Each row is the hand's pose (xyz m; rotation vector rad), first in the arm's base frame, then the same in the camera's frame.
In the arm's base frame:
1: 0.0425 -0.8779 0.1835 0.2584 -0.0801 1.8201
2: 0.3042 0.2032 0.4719 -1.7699 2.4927 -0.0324
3: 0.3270 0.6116 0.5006 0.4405 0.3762 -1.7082
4: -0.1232 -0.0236 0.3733 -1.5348 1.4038 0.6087
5: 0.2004 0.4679 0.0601 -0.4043 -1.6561 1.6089
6: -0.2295 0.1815 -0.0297 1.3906 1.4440 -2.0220
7: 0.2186 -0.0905 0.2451 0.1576 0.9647 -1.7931
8: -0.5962 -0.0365 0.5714 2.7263 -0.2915 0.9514
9: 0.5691 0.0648 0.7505 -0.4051 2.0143 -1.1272
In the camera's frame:
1: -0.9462 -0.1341 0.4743 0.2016 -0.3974 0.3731
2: 0.0918 -0.3109 0.9343 0.3336 2.9100 0.0898
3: 0.4885 -0.2935 1.0366 -1.0197 -0.1610 2.8715
4: -0.1657 0.0985 0.8349 -0.1077 1.8634 -0.1969
5: 0.4094 -0.1337 0.5906 -1.1715 -1.0082 0.3183
6: 0.0918 0.2709 0.4889 -1.8423 -0.3057 1.4098
7: -0.1660 -0.2317 0.6655 -1.1477 -0.9355 2.5364
8: -0.2719 0.5420 1.0698 1.7549 -2.0241 0.4980
9: -0.0591 -0.6188 1.1566 1.4047 2.2381 -1.5703

